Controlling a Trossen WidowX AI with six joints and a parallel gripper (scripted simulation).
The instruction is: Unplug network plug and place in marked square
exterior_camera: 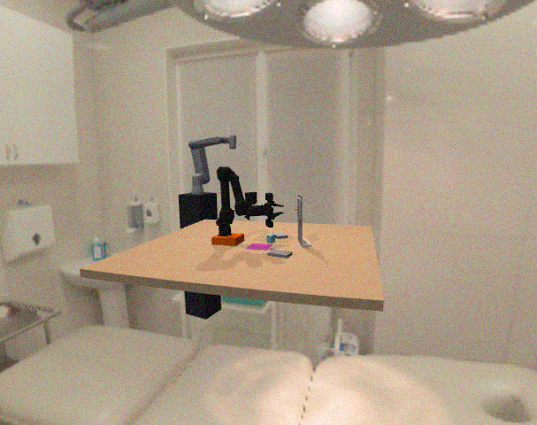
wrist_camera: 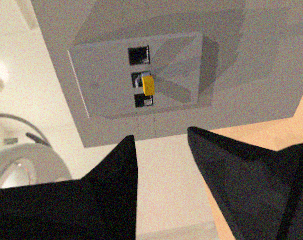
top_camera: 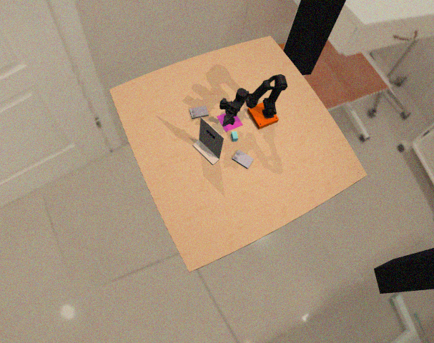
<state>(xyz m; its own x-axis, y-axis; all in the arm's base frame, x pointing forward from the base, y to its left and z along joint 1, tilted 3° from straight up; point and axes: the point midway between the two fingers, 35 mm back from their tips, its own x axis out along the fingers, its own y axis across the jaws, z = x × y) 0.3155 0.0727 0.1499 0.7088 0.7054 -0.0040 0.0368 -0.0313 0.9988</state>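
The grey network plug is 7 cm ahead of my gripper tip and 4 cm to the left of it. From my gripper tip the other things lie so: upright grey panel 9 cm ahead, 5 cm to the left, 7 cm below; magenta marked square 9 cm behind, 12 cm to the right, 20 cm below; teal block 8 cm behind, 18 cm below.
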